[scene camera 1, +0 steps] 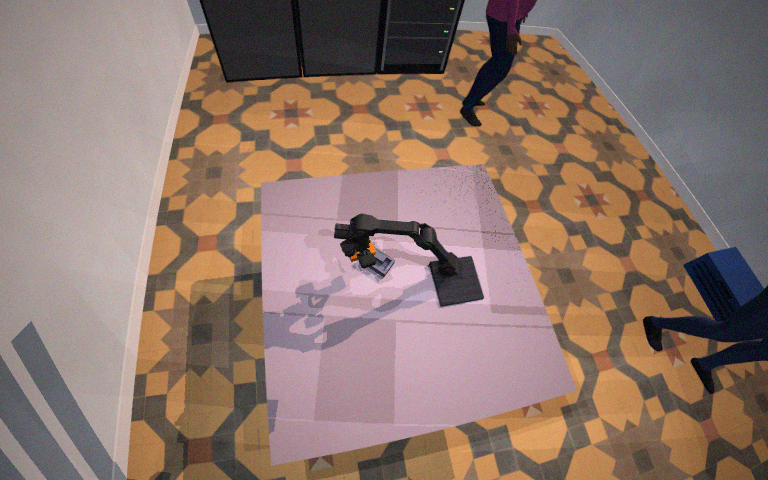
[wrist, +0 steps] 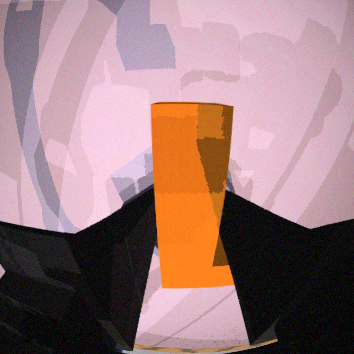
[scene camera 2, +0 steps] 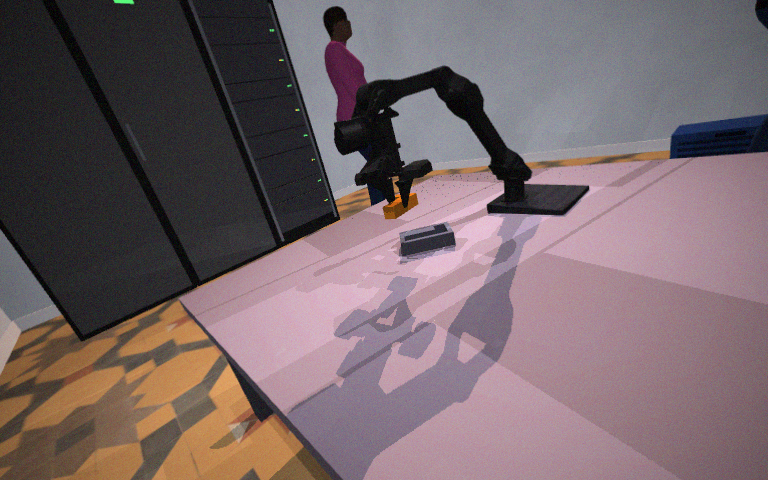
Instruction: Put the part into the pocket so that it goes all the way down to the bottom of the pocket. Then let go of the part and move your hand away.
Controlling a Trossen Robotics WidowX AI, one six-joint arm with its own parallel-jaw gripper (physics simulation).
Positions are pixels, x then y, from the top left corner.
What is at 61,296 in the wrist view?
My gripper.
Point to an orange L-shaped block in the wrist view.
At 190,140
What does my gripper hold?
An orange L-shaped block.
